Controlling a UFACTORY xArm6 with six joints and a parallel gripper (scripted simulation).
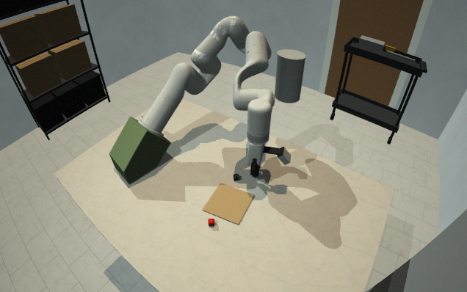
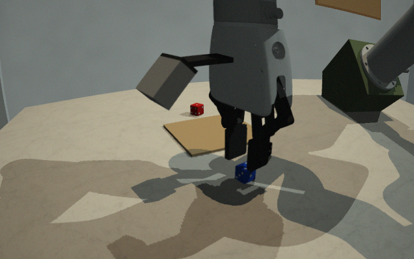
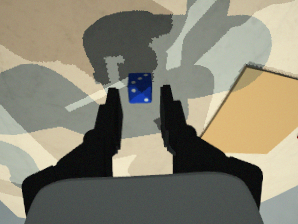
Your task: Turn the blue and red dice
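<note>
My gripper is now 40 mm above the blue die. The rest, counted from my hand: tan mat (160 mm to the right, 40 mm below, 20 mm ahead); then red die (270 mm to the right, 40 mm below, 40 mm ahead); then black die (60 mm to the right, 40 mm below, 40 mm behind).
</note>
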